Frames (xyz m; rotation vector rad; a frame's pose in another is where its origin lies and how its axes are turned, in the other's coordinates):
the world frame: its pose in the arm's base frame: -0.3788 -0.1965 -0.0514 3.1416 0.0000 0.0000
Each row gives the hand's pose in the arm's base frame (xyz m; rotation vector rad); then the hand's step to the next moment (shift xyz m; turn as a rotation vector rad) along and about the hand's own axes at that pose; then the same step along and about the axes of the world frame.
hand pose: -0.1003 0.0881 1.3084 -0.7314 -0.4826 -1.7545
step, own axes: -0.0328 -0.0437 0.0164 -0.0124 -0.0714 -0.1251
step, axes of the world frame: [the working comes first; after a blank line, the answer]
step, axes of the arm's base frame: -0.0317 0.0466 -0.0089 -0.0949 -0.0513 -0.0962

-0.0317 -0.0466 0.0089 -0.0949 0.0513 0.0962
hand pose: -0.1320 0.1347 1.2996 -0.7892 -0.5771 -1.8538
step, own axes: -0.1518 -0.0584 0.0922 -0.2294 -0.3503 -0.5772
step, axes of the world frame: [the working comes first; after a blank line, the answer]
step, axes of the arm's base frame: 0.0141 0.1789 -0.0523 -0.4076 -0.1235 -0.5719

0.0141 -0.1789 0.0523 -0.4076 0.1235 0.5719
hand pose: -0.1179 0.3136 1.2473 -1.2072 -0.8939 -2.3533
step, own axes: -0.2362 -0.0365 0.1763 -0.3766 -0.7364 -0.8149
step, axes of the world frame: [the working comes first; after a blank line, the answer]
step, axes of the arm's base frame: 0.2212 0.1502 -0.1293 -0.6798 0.0058 -0.9413

0.2212 -0.1502 0.1293 -0.6798 -0.0058 0.9413
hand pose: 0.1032 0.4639 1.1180 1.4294 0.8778 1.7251
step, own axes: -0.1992 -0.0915 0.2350 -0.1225 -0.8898 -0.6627
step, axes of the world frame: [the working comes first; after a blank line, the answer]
step, axes of the arm's base frame: 0.2666 -0.1110 -0.1410 -0.5460 0.3107 -0.9226

0.2666 0.1110 0.1410 -0.5460 -0.3107 0.9226
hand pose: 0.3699 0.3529 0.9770 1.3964 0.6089 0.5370
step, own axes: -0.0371 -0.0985 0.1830 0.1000 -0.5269 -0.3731
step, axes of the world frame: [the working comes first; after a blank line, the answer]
step, axes of the arm's base frame: 0.0957 -0.1693 -0.0821 -0.1832 0.2859 -0.5582

0.0957 0.1693 0.0821 -0.1832 -0.2859 0.5582
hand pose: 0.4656 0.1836 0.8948 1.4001 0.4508 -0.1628
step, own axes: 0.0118 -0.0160 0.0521 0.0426 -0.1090 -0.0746
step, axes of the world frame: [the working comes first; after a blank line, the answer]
step, axes of the arm's base frame: 0.0156 -0.0517 -0.0140 -0.0175 0.0600 -0.1239

0.0156 0.0517 0.0140 -0.0175 -0.0600 0.1239
